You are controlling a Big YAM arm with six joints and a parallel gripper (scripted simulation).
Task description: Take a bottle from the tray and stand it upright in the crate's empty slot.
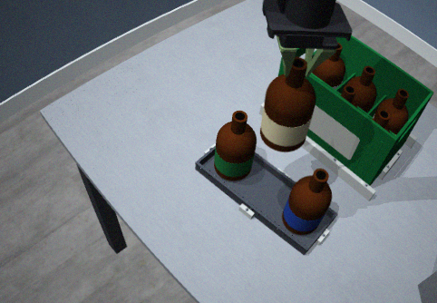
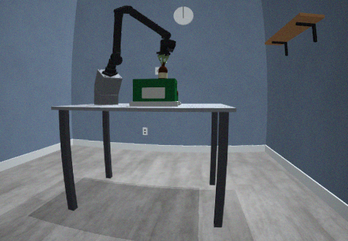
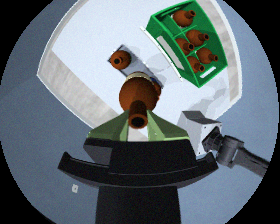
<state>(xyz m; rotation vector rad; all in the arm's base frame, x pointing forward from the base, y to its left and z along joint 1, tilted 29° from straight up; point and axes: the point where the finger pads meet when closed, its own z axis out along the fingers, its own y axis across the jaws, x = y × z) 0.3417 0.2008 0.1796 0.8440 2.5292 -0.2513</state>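
My gripper is now 6 cm above the brown bottle. The rest, counted from my hand: grey tray (32 cm below); then crate (25 cm to the right, 25 cm below, 1 cm behind).
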